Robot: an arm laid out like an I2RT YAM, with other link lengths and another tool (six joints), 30 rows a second.
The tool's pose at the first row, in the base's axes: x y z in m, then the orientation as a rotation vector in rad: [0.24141 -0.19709 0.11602 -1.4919 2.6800 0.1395]
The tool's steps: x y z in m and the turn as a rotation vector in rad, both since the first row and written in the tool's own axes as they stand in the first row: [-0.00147 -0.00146 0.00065 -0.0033 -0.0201 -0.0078]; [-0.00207 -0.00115 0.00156 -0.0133 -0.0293 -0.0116]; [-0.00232 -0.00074 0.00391 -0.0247 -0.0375 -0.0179]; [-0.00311 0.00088 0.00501 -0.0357 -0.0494 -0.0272]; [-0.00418 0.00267 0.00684 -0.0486 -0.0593 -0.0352]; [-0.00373 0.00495 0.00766 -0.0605 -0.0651 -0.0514]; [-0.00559 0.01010 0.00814 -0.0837 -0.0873 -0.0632]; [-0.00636 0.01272 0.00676 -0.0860 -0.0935 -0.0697]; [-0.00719 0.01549 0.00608 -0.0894 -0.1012 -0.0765]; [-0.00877 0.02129 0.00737 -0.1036 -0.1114 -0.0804]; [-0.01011 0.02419 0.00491 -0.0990 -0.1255 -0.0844]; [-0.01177 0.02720 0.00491 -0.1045 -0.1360 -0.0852]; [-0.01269 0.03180 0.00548 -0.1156 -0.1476 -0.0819]
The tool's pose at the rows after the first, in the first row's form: [0.24344 -0.19654 0.11547 -1.4936 2.6594 0.1577]; [0.24350 -0.19577 0.11464 -1.4969 2.6524 0.1775]; [0.24333 -0.19508 0.11235 -1.5042 2.6446 0.1982]; [0.24239 -0.19343 0.11141 -1.5135 2.6312 0.2208]; [0.24146 -0.19138 0.10979 -1.5224 2.6208 0.2446]; [0.23930 -0.19048 0.10903 -1.5435 2.6066 0.2637]; [0.23591 -0.18615 0.10898 -1.5533 2.5857 0.3092]; [0.23406 -0.18428 0.11055 -1.5590 2.5761 0.3160]; [0.23213 -0.18221 0.11144 -1.5646 2.5653 0.3252]; [0.22805 -0.17769 0.11058 -1.5677 2.5575 0.3508]; [0.22624 -0.17532 0.11330 -1.5643 2.5419 0.3533]; [0.22456 -0.17234 0.11361 -1.5612 2.5342 0.3673]; [0.22114 -0.16908 0.11334 -1.5536 2.5301 0.3898]
